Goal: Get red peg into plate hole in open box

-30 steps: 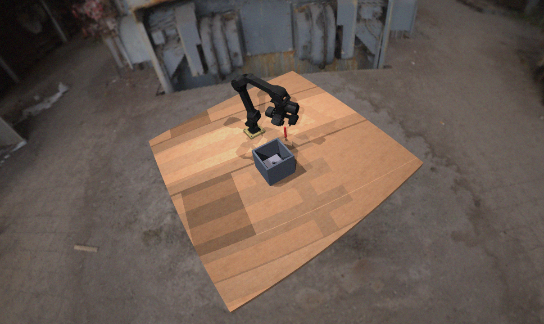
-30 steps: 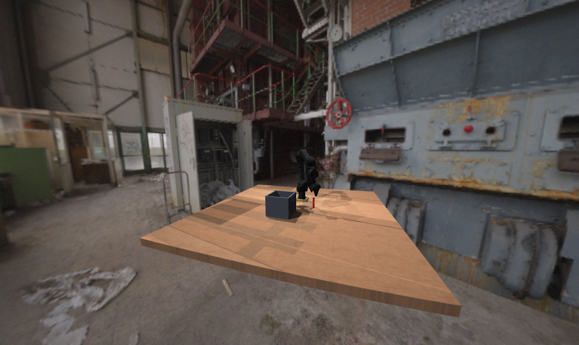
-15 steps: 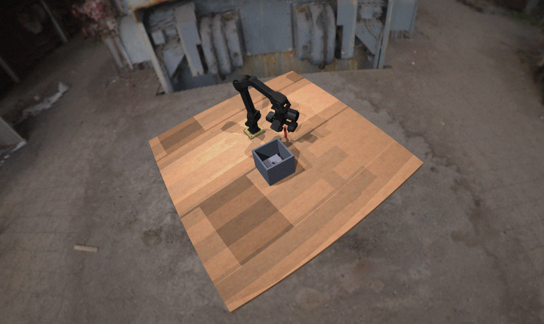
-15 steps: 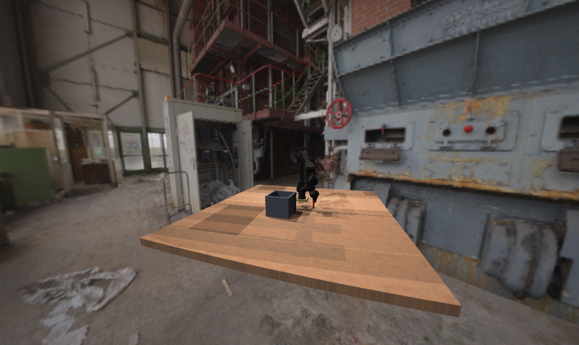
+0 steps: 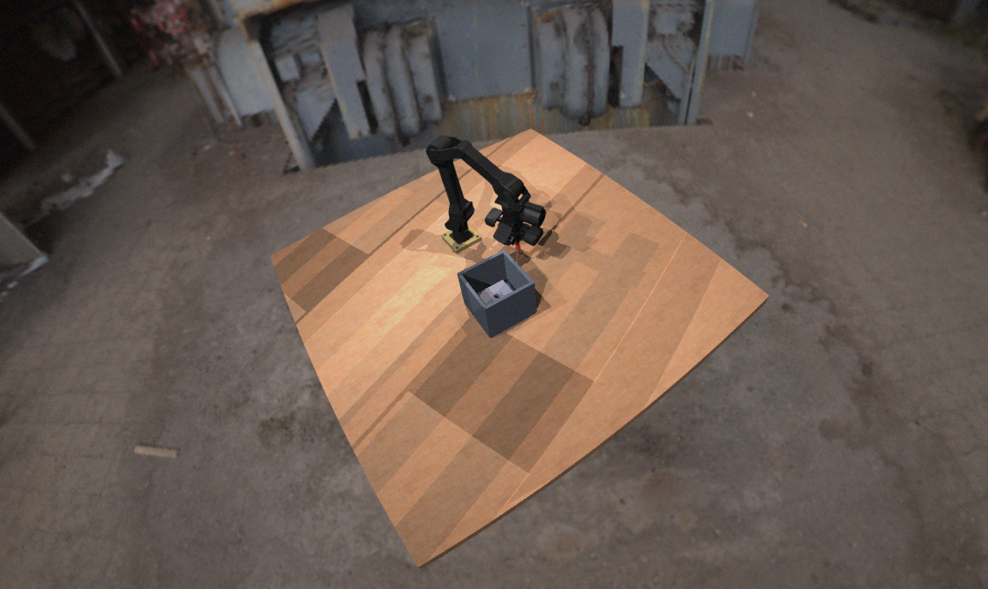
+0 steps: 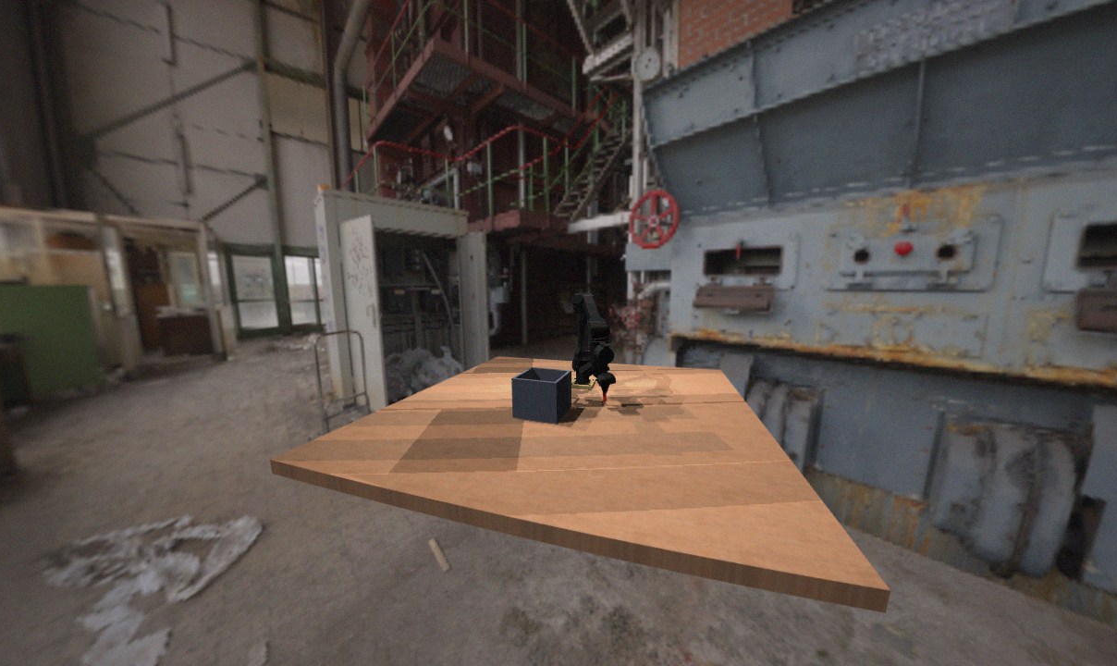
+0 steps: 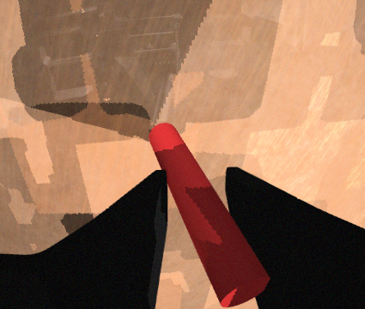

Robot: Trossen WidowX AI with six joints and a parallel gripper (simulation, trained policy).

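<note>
The red peg is 1 cm ahead of my gripper tip and 1 cm above it. Also, from my gripper tip: plate: 17 cm ahead, 20 cm to the right, 1 cm above.
</note>
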